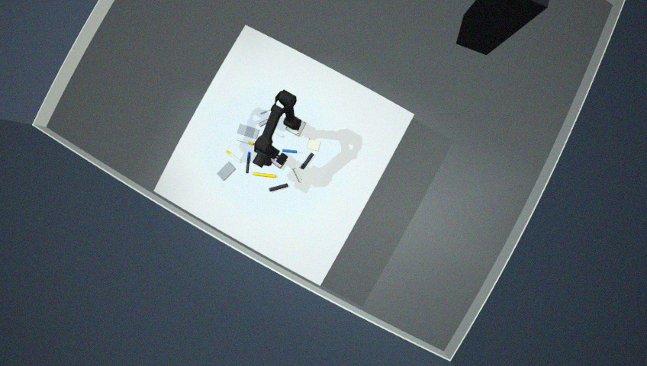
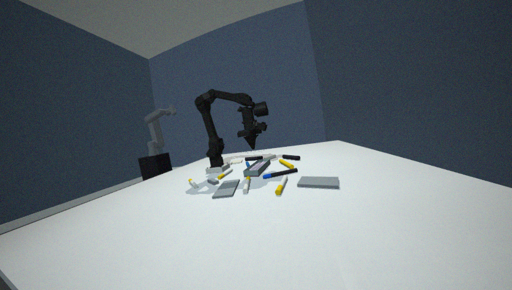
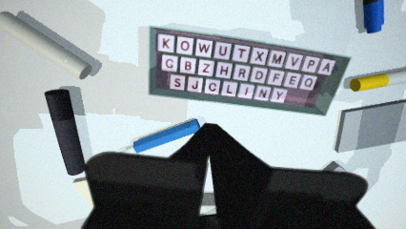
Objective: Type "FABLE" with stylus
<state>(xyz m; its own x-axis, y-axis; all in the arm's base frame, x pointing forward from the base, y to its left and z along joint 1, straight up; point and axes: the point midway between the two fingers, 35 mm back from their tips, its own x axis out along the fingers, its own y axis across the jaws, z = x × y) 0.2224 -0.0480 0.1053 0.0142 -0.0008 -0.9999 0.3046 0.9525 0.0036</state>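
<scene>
The stylus is 60 mm behind my gripper tip, 100 mm to the left of it and 90 mm below it. The rest, counted from my gripper tip: cream block 140 mm behind, 200 mm to the left, 90 mm below; white cylinder 80 mm ahead, 160 mm to the left, 90 mm below.
</scene>
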